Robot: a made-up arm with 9 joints.
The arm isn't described. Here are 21 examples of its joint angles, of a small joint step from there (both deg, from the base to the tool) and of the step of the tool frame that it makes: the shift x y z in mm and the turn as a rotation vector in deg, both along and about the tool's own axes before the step.
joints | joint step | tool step
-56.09 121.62 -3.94 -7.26 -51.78 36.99 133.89 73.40 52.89 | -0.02 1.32 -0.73 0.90 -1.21 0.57 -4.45 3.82 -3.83 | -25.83 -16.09 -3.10 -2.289 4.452 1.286
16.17 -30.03 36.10 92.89 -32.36 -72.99 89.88 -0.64 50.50 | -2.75 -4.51 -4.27 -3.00 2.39 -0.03 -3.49 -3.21 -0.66 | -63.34 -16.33 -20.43 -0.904 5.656 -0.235
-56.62 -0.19 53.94 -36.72 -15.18 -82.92 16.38 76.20 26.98 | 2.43 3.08 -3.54 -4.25 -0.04 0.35 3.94 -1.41 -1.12 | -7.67 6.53 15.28 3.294 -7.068 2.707
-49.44 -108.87 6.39 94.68 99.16 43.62 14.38 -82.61 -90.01 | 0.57 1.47 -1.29 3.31 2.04 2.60 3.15 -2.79 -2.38 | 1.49 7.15 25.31 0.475 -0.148 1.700
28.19 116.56 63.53 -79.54 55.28 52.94 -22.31 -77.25 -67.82 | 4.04 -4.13 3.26 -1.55 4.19 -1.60 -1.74 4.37 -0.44 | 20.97 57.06 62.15 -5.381 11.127 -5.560
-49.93 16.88 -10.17 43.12 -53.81 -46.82 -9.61 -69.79 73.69 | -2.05 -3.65 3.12 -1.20 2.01 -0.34 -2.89 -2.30 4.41 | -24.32 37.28 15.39 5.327 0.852 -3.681
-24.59 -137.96 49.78 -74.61 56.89 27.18 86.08 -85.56 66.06 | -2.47 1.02 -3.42 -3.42 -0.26 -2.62 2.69 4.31 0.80 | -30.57 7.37 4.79 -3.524 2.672 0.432
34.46 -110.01 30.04 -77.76 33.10 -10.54 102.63 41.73 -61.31 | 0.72 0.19 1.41 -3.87 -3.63 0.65 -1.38 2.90 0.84 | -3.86 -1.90 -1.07 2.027 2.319 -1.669
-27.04 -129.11 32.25 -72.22 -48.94 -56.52 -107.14 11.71 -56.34 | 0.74 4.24 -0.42 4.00 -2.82 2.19 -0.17 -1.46 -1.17 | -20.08 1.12 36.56 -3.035 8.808 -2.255
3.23 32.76 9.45 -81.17 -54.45 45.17 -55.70 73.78 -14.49 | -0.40 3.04 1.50 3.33 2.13 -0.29 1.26 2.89 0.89 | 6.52 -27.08 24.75 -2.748 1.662 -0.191
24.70 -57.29 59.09 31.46 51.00 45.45 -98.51 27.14 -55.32 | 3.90 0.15 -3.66 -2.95 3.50 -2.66 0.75 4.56 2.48 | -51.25 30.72 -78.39 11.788 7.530 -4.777
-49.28 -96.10 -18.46 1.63 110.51 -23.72 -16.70 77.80 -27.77 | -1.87 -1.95 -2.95 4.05 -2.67 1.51 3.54 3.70 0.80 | -27.73 7.13 -50.15 5.212 7.687 -2.029
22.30 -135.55 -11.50 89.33 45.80 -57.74 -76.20 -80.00 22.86 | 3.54 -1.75 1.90 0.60 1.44 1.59 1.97 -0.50 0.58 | -16.39 27.49 -10.88 3.644 -1.190 -5.104
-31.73 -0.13 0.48 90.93 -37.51 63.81 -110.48 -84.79 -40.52 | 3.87 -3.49 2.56 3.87 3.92 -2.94 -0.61 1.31 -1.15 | -7.10 -16.95 -45.88 0.557 -2.093 2.774
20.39 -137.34 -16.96 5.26 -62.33 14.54 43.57 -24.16 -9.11 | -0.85 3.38 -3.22 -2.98 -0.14 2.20 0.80 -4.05 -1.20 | -9.37 -11.79 37.34 -1.418 -8.076 0.316
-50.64 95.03 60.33 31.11 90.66 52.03 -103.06 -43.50 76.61 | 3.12 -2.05 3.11 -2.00 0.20 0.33 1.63 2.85 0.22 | -8.55 26.56 37.89 -8.364 4.041 -1.907
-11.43 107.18 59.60 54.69 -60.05 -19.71 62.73 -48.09 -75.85 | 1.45 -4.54 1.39 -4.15 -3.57 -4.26 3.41 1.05 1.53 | 47.49 17.13 -54.70 1.426 -6.700 0.674
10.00 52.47 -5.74 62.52 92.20 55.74 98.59 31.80 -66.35 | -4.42 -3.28 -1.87 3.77 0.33 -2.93 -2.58 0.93 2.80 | -7.24 9.06 -4.51 -6.470 -3.128 -3.399
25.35 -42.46 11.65 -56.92 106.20 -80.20 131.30 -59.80 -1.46 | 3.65 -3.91 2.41 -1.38 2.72 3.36 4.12 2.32 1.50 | -65.84 -5.95 22.89 -2.006 10.175 -3.121
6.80 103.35 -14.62 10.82 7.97 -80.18 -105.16 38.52 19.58 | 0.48 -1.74 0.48 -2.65 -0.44 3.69 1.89 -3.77 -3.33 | 9.82 15.52 9.03 2.418 -6.586 0.944
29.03 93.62 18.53 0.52 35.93 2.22 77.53 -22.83 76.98 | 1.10 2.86 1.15 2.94 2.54 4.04 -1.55 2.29 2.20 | 29.13 3.01 16.65 -7.363 -2.720 5.549
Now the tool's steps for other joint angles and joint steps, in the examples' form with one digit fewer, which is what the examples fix.
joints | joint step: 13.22 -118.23 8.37 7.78 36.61 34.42 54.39 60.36 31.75 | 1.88 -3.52 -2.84 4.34 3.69 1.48 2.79 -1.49 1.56
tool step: -24.9 17.9 -34.0 3.62 -3.71 -4.84
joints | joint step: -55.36 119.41 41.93 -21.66 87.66 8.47 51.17 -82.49 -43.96 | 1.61 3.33 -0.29 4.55 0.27 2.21 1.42 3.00 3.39
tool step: -35.1 2.9 22.5 0.64 7.86 -6.22
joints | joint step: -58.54 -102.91 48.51 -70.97 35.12 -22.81 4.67 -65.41 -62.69 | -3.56 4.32 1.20 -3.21 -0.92 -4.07 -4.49 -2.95 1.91
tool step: -31.6 31.3 4.2 -2.47 2.04 -6.22
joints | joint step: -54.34 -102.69 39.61 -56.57 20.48 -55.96 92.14 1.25 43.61 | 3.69 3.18 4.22 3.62 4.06 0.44 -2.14 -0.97 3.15
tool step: -1.5 -12.1 3.3 -5.26 -0.01 -3.46
